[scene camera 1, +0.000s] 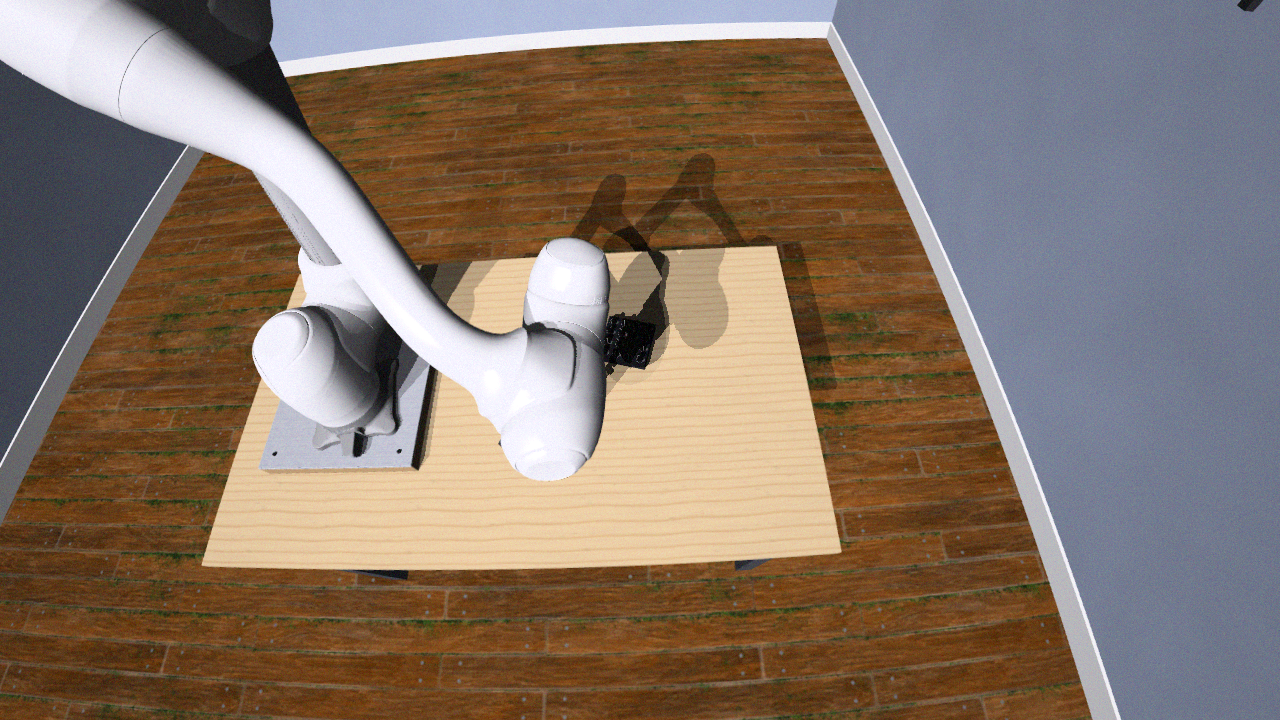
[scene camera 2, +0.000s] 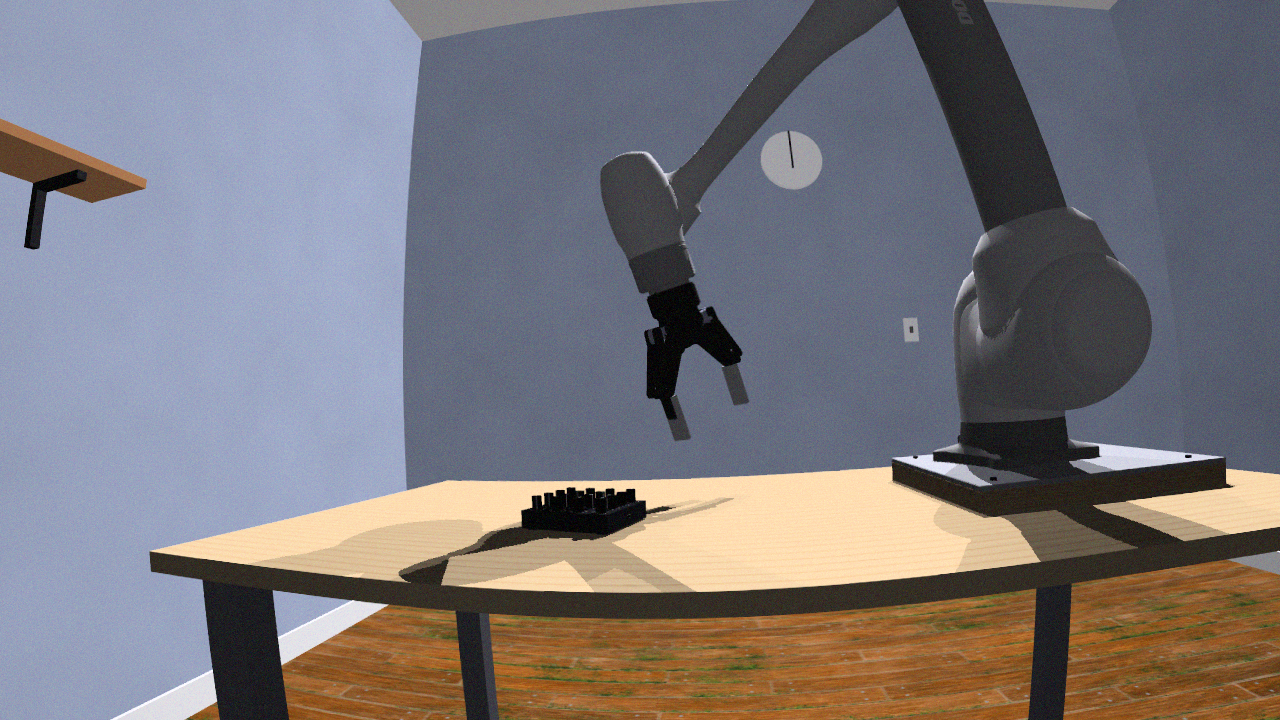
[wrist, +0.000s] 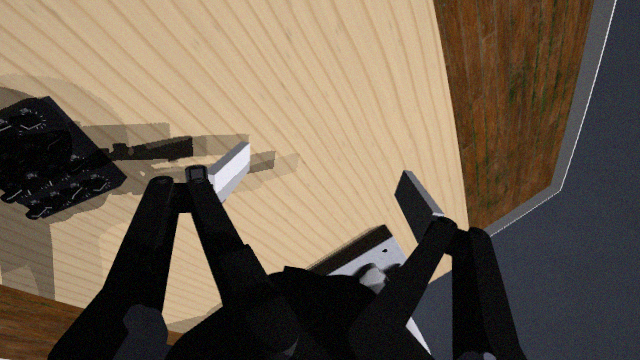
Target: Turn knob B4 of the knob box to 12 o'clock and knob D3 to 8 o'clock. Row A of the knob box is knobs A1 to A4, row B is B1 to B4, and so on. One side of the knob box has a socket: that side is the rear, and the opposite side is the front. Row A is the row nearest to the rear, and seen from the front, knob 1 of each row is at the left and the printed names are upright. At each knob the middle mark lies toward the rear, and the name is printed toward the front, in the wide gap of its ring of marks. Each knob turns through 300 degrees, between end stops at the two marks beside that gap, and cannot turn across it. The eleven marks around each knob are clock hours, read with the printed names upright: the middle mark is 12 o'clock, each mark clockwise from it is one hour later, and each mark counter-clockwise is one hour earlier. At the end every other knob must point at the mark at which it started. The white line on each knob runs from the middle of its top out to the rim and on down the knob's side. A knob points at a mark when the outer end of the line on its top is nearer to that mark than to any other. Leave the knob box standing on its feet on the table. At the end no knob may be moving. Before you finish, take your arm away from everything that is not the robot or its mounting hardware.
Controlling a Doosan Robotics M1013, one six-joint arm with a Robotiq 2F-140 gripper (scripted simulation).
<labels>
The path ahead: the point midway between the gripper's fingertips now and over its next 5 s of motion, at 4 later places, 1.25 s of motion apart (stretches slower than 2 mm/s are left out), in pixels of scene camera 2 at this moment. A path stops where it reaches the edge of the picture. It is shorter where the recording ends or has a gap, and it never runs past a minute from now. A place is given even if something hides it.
My gripper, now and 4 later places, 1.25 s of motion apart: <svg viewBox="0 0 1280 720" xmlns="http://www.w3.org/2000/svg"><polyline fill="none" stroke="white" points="713,420 613,417 653,418 576,447 576,465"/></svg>
</labels>
